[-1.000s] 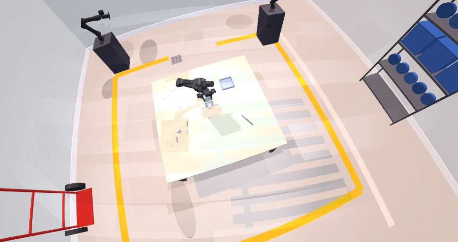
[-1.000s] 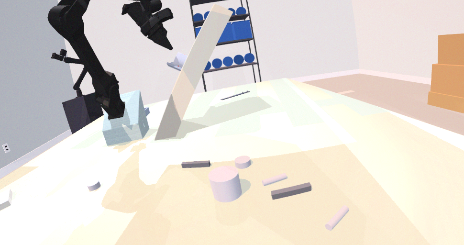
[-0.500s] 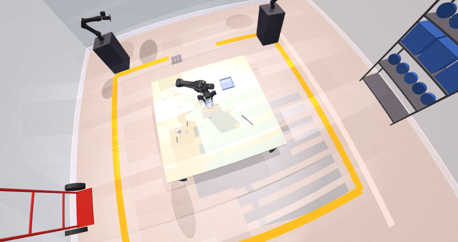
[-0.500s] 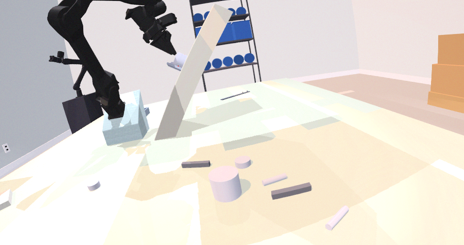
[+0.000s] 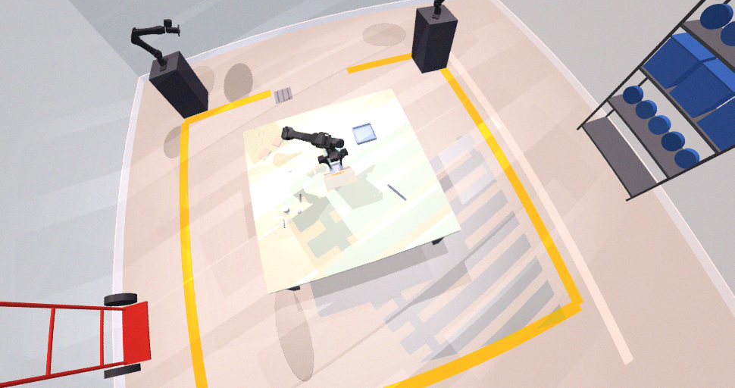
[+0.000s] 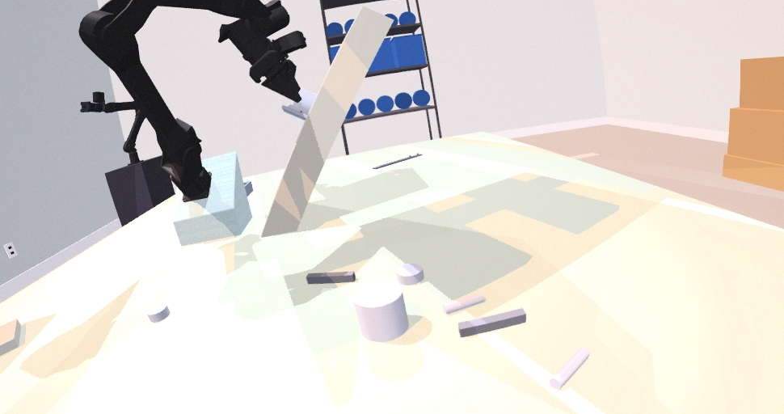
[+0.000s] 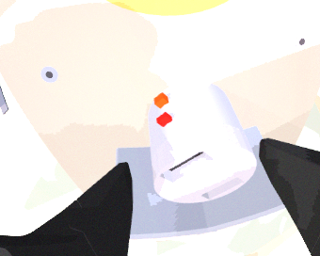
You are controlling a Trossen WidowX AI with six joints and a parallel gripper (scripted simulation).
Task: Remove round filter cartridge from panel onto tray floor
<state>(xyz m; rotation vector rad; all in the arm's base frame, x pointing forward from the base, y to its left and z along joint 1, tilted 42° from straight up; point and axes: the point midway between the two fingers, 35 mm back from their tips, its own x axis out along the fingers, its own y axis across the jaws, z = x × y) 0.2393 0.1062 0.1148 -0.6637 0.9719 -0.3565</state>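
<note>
My gripper tip is now 330 mm past the tray, 280 mm to the right of it and 210 mm above it. Round my gripper tip: filter cartridge right at my gripper tip.
</note>
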